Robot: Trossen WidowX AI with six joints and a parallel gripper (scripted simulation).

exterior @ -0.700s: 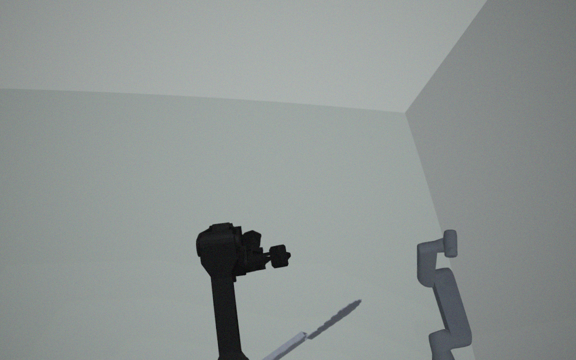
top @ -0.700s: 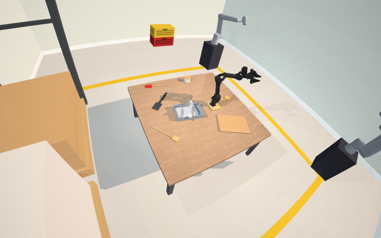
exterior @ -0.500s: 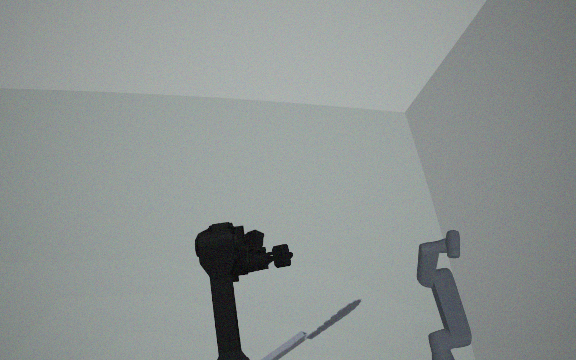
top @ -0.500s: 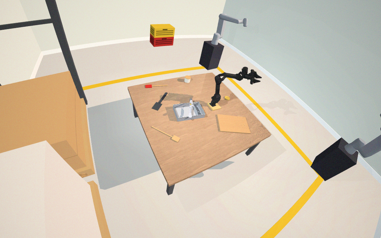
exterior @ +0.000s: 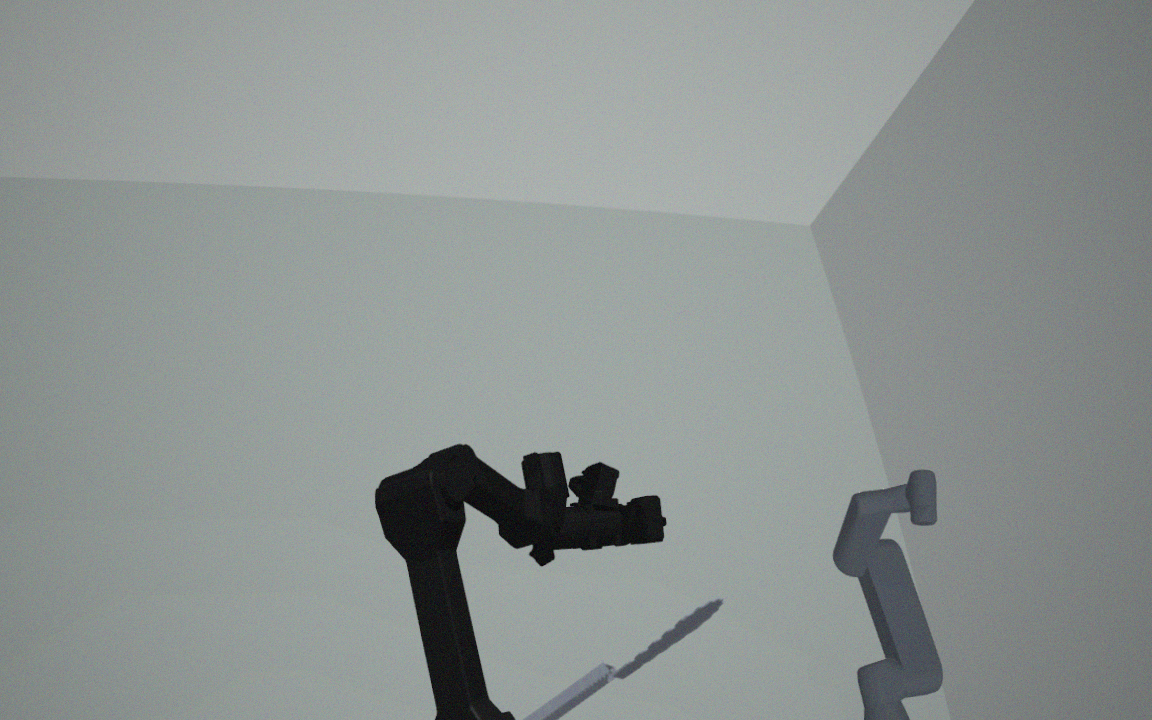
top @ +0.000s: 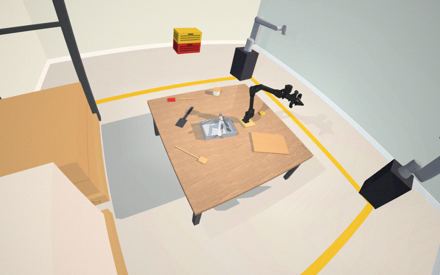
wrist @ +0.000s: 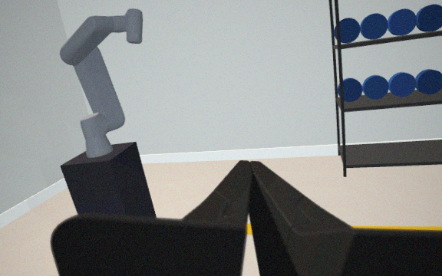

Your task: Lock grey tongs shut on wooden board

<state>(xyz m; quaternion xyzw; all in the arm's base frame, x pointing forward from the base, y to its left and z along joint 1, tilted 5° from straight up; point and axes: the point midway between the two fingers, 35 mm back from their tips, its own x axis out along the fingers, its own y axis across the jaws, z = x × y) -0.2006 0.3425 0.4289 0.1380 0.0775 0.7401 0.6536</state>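
Now: the toothed tong arm 54 cm ahead of my gripper tip, 42 cm to the right of it and 31 cm below it. Round my gripper tip: yellow piece: 51 cm ahead, 46 cm to the right, 38 cm below; wooden board: 43 cm below, 22 cm ahead, 3 cm to the right; yellow disc: 43 cm below, 38 cm to the right, 5 cm behind.
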